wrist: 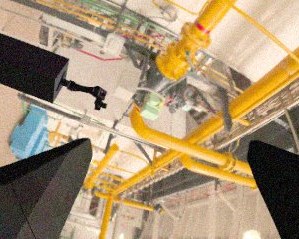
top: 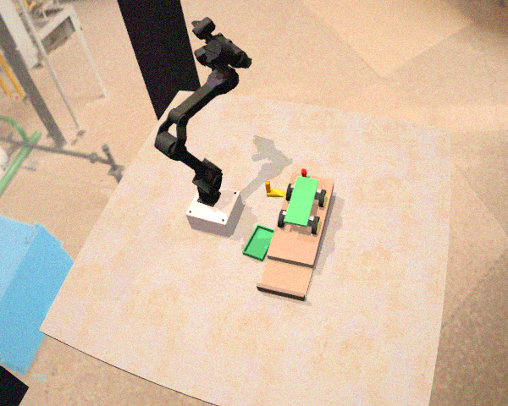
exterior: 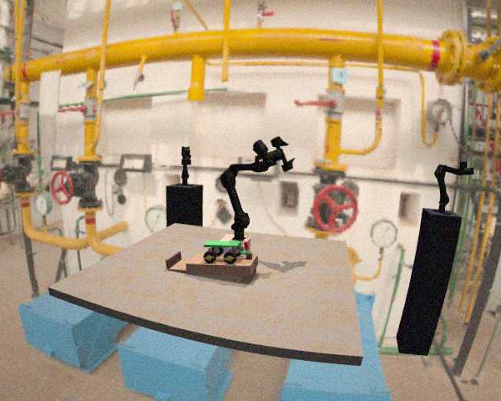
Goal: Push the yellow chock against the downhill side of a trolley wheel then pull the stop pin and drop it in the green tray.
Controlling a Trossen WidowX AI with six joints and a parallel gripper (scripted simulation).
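Right now the yellow chock is 250 mm ahead of my gripper tip, 120 mm to the right of it and 570 mm below it. From my gripper tip the other things lie so: red-headed stop pin (370 mm ahead, 110 mm to the right, 460 mm below); then wooden ramp (400 mm ahead, 220 mm to the right, 550 mm below); then trolley (400 mm ahead, 220 mm to the right, 480 mm below).
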